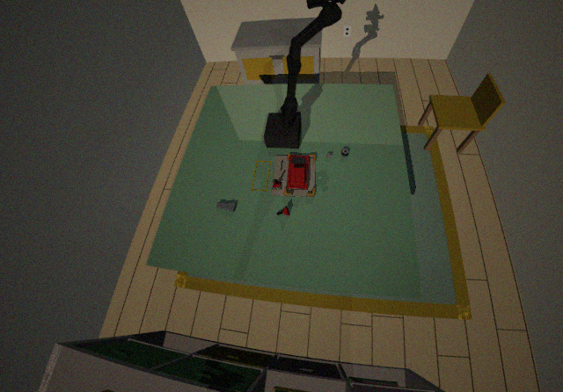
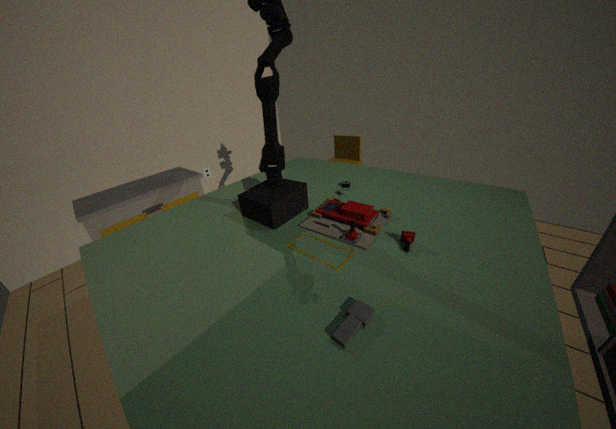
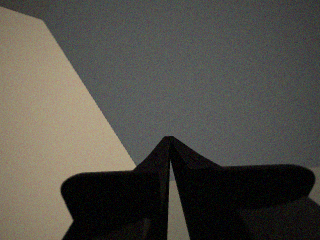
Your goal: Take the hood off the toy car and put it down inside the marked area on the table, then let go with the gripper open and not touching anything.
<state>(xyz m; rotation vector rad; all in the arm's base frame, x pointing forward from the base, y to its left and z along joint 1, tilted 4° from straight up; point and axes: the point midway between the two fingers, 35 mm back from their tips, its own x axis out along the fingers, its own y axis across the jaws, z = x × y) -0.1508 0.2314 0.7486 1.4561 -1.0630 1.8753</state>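
My gripper tip is now 85 cm above the red hood, 48 cm short of it and 6 cm to the left of it. From my gripper tip the other things lie so: wheel (88 cm below, 25 cm ahead, 16 cm to the left).
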